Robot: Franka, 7 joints.
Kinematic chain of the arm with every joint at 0, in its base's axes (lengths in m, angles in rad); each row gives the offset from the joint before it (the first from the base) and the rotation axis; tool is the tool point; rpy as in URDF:
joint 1: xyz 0 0 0.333 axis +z
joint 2: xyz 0 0 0 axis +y
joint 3: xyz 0 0 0.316 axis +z
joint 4: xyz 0.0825 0 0 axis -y
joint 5: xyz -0.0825 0 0.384 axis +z
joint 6: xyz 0 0 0 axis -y
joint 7: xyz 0.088 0 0 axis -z
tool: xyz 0 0 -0.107 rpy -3.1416 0 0
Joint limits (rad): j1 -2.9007..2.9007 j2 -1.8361..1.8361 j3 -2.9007..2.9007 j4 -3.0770..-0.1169 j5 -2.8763..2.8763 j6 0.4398..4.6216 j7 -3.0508..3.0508
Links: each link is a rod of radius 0.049 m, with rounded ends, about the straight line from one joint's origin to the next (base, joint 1, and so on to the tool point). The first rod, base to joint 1, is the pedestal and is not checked.
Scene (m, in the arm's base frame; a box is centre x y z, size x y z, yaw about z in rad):
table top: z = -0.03
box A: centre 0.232 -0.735 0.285 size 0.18 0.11 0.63 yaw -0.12
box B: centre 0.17 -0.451 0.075 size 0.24 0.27 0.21 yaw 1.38
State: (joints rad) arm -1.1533 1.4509 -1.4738 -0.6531 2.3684 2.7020 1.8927
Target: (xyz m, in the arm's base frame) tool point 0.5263 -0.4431 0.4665
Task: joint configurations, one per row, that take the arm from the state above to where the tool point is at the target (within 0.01 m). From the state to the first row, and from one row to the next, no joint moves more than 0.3 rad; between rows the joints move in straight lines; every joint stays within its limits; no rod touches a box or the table.
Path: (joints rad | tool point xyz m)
1: -1.1166 1.4521 -1.7312 -0.7854 2.3266 2.5934 2.1201 | -0.0392 -0.8193 0.4974
2: -1.0800 1.4533 -1.9887 -0.9176 2.2847 2.4848 2.3474 | -0.0448 -0.7839 0.5986
3: -1.0433 1.4545 -2.2461 -1.0499 2.2429 2.3762 2.5748 | -0.0266 -0.7260 0.7072
4: -1.0067 1.4557 -2.5036 -1.1822 2.2011 2.2676 2.8022 | 0.0160 -0.6433 0.8105
5: -0.9700 1.4569 -2.7610 -1.3144 2.1593 2.1589 3.0295 | 0.0798 -0.5365 0.8955
6: -0.8039 1.4732 -2.5790 -1.2696 2.2124 2.4093 2.8401 | 0.1340 -0.5723 0.8522
7: -0.6377 1.4894 -2.3970 -1.2248 2.2655 2.6596 2.6506 | 0.2031 -0.5940 0.7954
8: -0.4716 1.5057 -2.2149 -1.1800 2.3185 2.9099 2.4611 | 0.2831 -0.5961 0.7261
9: -0.3054 1.5220 -2.0329 -1.1352 2.3716 3.1603 2.2716 | 0.3686 -0.5736 0.6462
10: -0.1393 1.5383 -1.8509 -1.0904 2.4247 3.4106 2.0822 | 0.4525 -0.5231 0.5584
11: 0.0268 1.5546 -1.6689 -1.0456 2.4778 3.6609 1.8927 | 0.5263 -0.4431 0.4665

